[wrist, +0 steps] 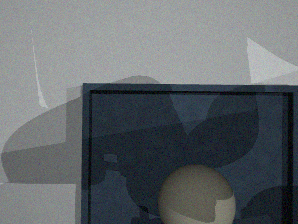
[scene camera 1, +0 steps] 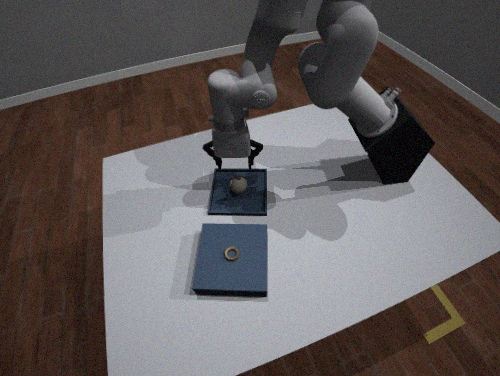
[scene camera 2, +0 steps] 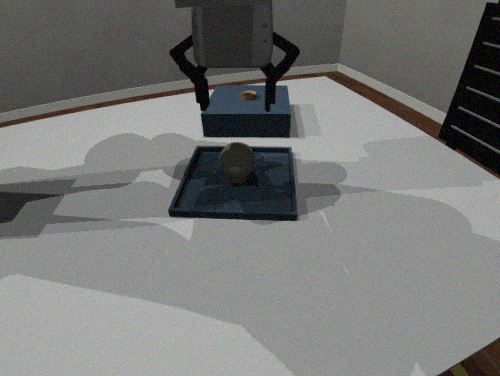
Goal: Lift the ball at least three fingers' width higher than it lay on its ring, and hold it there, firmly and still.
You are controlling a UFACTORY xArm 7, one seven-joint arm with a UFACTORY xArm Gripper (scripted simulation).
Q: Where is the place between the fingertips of the gripper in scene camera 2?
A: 236, 107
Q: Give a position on a tray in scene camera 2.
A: At 268, 193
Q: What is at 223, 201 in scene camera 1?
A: A tray.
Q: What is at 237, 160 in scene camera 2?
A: A beige ball.
